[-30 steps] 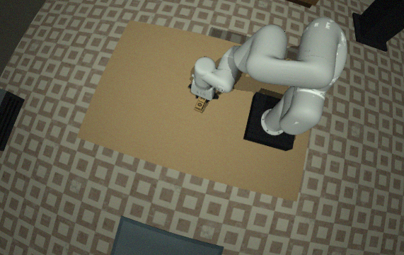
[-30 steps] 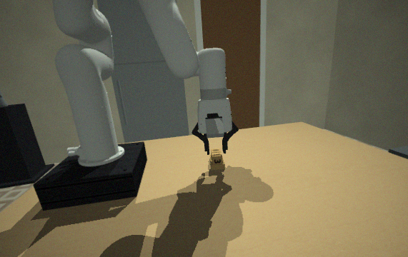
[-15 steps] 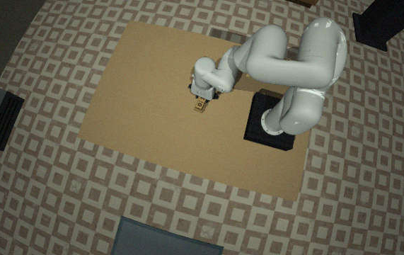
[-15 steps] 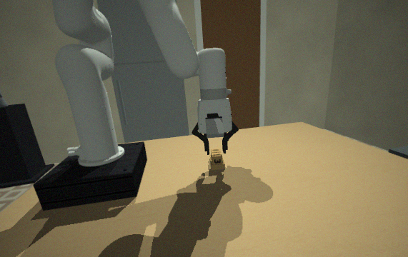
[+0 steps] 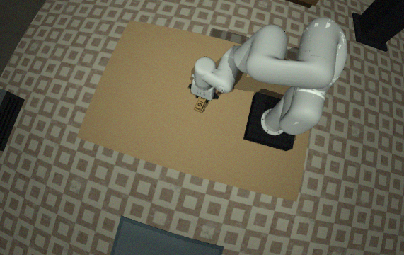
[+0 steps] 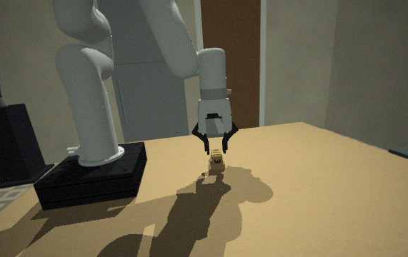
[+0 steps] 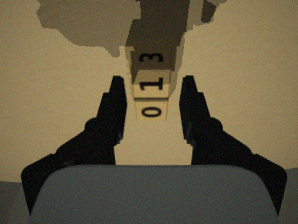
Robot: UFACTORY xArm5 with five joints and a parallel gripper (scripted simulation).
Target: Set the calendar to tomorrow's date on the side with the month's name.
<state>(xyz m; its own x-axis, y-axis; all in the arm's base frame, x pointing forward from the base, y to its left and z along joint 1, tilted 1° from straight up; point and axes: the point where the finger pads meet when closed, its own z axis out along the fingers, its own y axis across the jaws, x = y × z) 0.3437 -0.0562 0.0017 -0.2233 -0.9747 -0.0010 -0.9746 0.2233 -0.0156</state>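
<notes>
Right now my hand is 4 cm above the wooden date cube. The rest, counted from my hand: wooden calendar tray 2 cm to the left, 6 cm below.
</notes>
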